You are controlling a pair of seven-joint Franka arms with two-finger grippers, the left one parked.
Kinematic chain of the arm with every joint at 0, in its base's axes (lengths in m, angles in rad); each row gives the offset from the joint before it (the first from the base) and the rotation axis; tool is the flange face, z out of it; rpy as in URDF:
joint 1: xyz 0 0 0.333 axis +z
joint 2: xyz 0 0 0 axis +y
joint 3: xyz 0 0 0.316 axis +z
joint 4: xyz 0.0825 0 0 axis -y
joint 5: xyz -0.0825 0 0.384 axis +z
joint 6: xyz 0 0 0 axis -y
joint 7: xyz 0.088 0 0 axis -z
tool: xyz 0 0 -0.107 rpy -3.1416 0 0
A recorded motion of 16 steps. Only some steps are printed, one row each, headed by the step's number.
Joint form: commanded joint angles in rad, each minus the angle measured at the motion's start. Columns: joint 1, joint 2, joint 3, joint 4, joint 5, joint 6, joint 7.
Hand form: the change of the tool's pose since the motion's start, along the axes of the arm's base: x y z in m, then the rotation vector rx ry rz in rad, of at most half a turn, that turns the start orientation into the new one. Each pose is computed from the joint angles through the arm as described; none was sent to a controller.
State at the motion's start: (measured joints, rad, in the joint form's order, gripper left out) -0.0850 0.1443 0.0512 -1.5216 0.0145 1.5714 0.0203
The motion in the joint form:
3: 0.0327 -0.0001 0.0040 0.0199 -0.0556 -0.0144 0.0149
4: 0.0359 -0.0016 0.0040 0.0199 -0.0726 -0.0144 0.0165
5: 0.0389 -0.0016 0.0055 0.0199 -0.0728 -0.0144 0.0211
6: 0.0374 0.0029 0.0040 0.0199 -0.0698 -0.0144 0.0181
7: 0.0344 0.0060 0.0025 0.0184 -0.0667 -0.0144 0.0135
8: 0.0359 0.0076 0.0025 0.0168 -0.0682 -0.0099 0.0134
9: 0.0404 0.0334 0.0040 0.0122 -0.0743 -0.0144 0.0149
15: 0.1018 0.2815 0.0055 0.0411 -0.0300 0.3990 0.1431
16: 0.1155 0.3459 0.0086 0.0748 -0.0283 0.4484 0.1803
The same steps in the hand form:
3: 0.0000 0.0156 0.0083 -0.0563 -0.0048 0.0263
4: -0.0003 0.0157 0.0093 -0.0735 -0.0063 0.0292
5: -0.0003 0.0183 0.0093 -0.0739 -0.0066 0.0291
6: 0.0007 0.0168 0.0066 -0.0705 -0.0019 0.0290
7: 0.0014 0.0145 0.0040 -0.0670 0.0029 0.0290
8: 0.0022 0.0153 0.0027 -0.0684 0.0015 0.0309
9: 0.0071 0.0178 -0.0152 -0.0728 0.0361 0.0370
15: 0.0943 0.0643 -0.1274 -0.0121 -0.1568 -0.0366
16: 0.1096 0.0762 -0.1512 -0.0029 -0.1740 -0.0602

